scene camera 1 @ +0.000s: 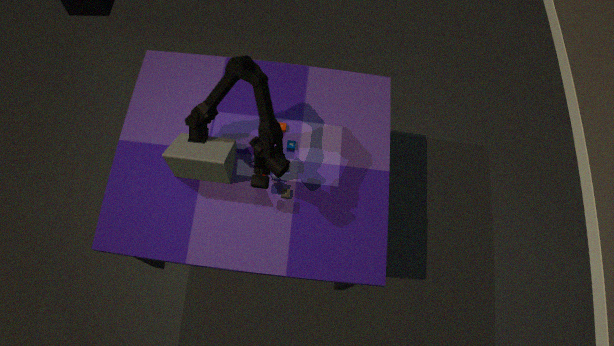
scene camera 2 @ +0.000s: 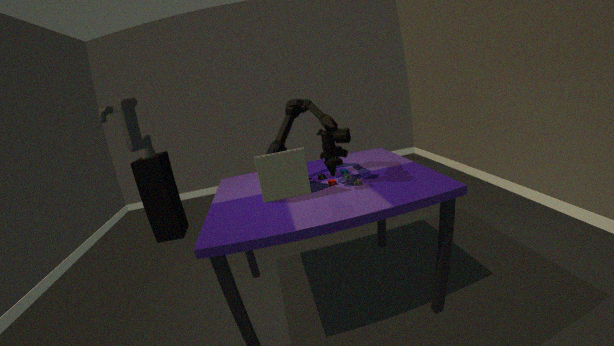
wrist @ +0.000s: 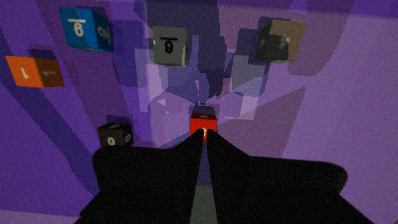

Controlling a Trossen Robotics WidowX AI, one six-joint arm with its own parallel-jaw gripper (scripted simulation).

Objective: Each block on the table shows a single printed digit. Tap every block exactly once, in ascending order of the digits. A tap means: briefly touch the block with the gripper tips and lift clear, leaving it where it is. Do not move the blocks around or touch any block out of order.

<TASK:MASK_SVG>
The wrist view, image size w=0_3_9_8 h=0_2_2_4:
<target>gripper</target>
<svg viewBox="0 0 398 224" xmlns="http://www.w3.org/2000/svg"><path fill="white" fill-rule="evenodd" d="M207 130L207 155L218 224L373 224L370 219L339 195L347 182L348 174L338 164L249 156L214 130ZM204 129L199 128L172 149L109 145L98 149L93 155L92 164L100 191L79 213L80 218L74 224L189 224L202 155Z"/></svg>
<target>orange block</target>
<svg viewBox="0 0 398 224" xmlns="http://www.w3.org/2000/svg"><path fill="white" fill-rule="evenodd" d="M5 56L17 85L64 87L58 61L33 57Z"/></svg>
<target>blue block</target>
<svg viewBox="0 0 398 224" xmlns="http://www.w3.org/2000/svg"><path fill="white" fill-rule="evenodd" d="M58 8L68 47L83 51L113 52L109 20L92 9Z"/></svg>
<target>black block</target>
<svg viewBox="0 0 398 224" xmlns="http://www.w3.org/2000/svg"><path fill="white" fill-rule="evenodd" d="M98 128L101 147L109 145L132 146L134 144L131 124L109 122Z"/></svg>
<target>grey block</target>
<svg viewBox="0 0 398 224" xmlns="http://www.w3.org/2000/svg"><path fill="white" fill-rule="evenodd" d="M272 20L260 31L255 62L282 64L294 61L307 22Z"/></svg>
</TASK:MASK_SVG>
